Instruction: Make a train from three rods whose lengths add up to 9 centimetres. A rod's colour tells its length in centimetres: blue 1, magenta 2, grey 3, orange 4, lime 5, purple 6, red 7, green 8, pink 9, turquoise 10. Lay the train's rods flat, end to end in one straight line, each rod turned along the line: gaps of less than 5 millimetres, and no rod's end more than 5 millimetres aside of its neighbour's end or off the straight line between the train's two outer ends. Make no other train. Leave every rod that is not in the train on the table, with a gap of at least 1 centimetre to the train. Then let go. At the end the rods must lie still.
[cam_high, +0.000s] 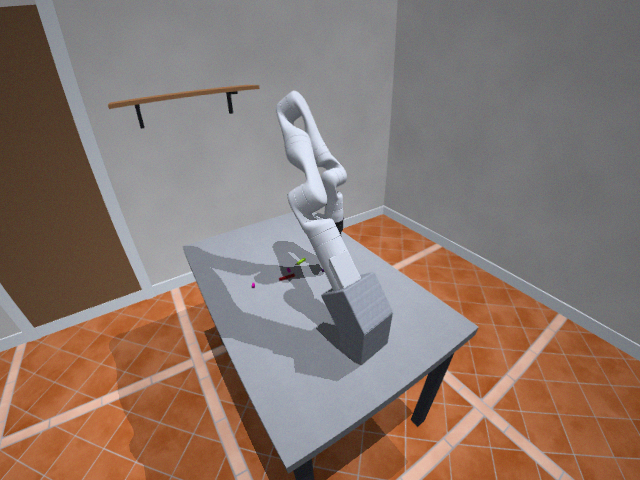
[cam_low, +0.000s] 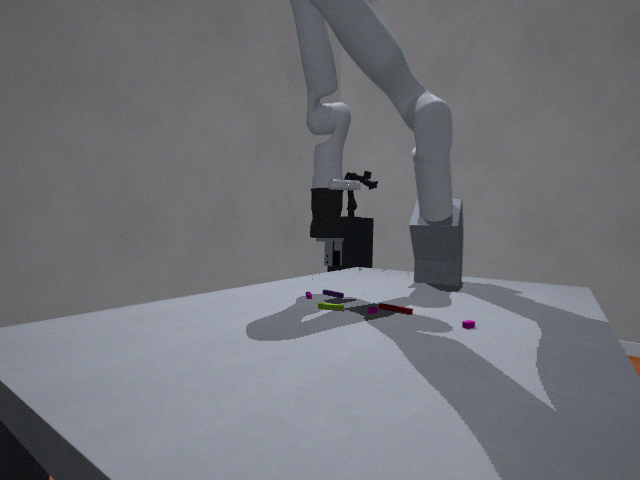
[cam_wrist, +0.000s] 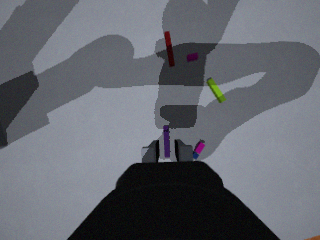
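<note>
Now: the purple rod 8 cm below my hand. Round my hand: blue rod (5 cm ahead, 3 cm to the right, 8 cm below); then lime rod (10 cm ahead, 9 cm to the left, 8 cm below); then red rod (2 cm ahead, 19 cm to the left, 8 cm below).
</note>
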